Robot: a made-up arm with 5 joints.
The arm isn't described. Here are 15 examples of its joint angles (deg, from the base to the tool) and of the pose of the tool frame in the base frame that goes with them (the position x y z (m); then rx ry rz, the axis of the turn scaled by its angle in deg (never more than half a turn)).
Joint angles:
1: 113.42 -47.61 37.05 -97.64 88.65
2: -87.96 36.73 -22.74 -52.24 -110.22
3: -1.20 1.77 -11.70 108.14 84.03
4: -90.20 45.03 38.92 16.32 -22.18
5: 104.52 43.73 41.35 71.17 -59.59
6: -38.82 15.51 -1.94 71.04 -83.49
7: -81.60 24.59 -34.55 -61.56 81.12
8: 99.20 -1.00 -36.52 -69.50 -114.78
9: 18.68 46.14 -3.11 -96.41 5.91
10: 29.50 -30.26 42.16 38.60 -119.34
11: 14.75 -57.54 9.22 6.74 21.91
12: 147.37 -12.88 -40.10 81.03 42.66
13: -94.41 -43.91 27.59 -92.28 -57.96
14: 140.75 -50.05 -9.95 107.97 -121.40
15: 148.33 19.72 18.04 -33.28 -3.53
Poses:
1: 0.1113 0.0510 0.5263 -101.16 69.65 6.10
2: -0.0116 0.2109 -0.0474 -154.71 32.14 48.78
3: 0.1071 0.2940 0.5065 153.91 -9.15 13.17
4: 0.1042 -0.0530 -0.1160 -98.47 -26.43 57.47
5: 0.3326 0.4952 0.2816 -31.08 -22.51 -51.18
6: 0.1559 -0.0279 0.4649 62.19 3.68 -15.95
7: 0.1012 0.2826 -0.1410 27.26 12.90 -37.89
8: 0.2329 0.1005 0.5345 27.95 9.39 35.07
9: 0.0047 -0.0181 0.0088 -95.47 33.14 -40.48
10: 0.3540 0.1709 0.5100 -8.20 48.07 19.80
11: 0.4327 -0.0383 0.4926 -155.98 -85.58 16.41
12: -0.0533 0.3165 0.0070 -7.62 35.34 22.29
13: 0.2141 0.4145 -0.0163 -50.13 -52.76 -10.11
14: -0.0029 0.3071 0.0815 159.81 -27.21 -70.16
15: 0.0209 0.5019 0.4102 65.32 -22.45 15.74
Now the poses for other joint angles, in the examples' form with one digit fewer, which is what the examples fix.
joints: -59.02 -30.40 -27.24 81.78 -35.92
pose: -0.024 -0.063 0.319 119.6 -40.0 28.2
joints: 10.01 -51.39 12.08 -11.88 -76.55
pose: 0.404 -0.079 0.392 97.1 53.9 27.8
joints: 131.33 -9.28 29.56 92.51 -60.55
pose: 0.215 0.368 -0.037 -97.8 23.4 -26.2
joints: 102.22 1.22 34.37 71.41 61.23
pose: 0.321 0.543 0.251 72.2 -20.5 -29.7
